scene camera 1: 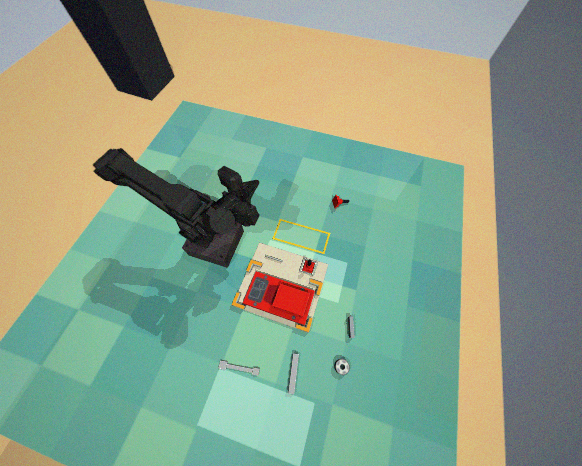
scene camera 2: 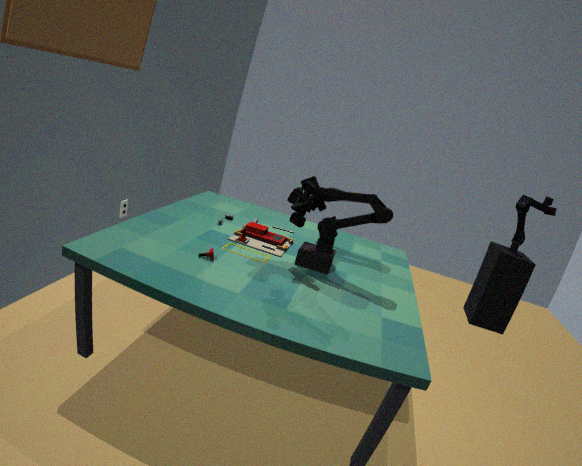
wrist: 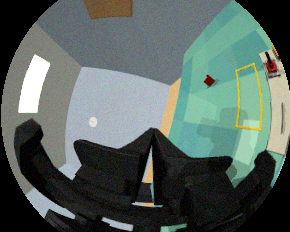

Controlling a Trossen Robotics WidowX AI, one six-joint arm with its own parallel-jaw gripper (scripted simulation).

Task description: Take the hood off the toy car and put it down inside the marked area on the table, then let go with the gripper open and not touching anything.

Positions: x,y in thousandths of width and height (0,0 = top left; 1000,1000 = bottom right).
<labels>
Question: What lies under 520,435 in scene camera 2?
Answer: The gripper.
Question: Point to a red hood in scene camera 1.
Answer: At 506,647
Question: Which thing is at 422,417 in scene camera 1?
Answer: The gripper.
</labels>
